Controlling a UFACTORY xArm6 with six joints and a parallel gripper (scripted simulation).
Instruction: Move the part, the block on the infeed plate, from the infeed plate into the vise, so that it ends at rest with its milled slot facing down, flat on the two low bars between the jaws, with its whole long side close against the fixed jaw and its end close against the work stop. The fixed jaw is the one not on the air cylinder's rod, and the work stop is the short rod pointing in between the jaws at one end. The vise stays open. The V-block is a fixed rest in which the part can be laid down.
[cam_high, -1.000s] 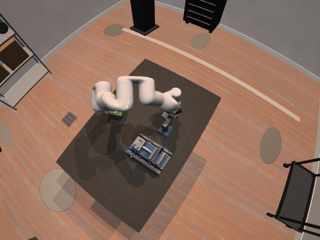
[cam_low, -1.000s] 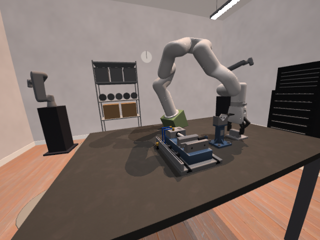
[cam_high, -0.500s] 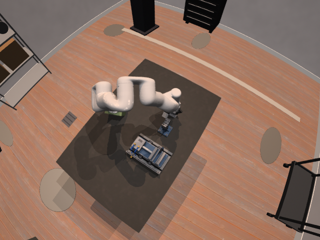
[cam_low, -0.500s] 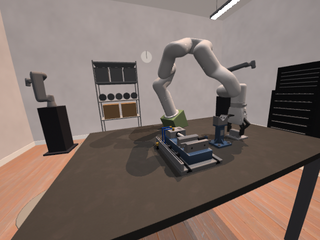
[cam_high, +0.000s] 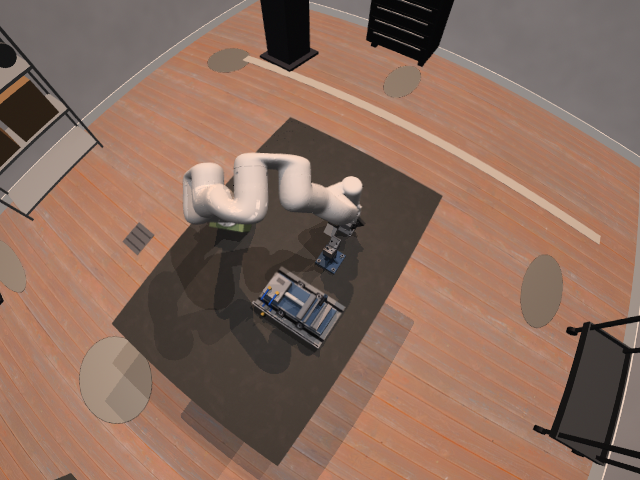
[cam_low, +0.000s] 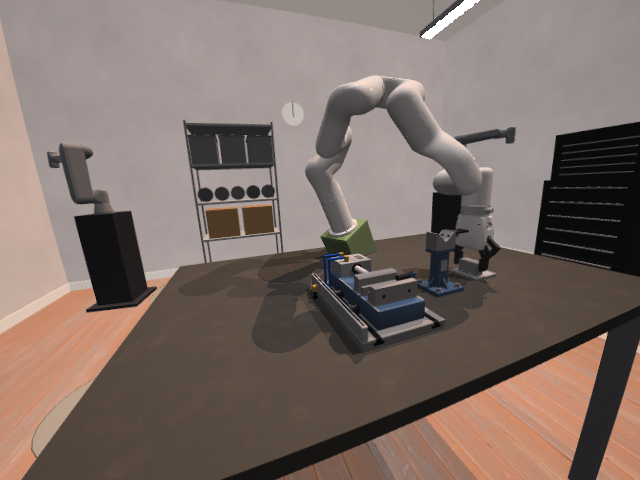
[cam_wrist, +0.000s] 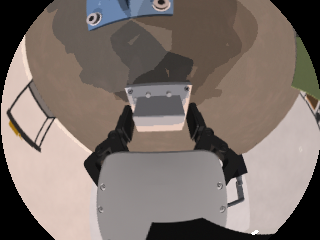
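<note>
Now: the part 10 mm to the left of my hand and 10 mm below it. From my hand the other things lie so: air cylinder 390 mm to the right, 40 mm above, 10 mm behind; then grey rail 470 mm to the right, 100 mm ahead.
</note>
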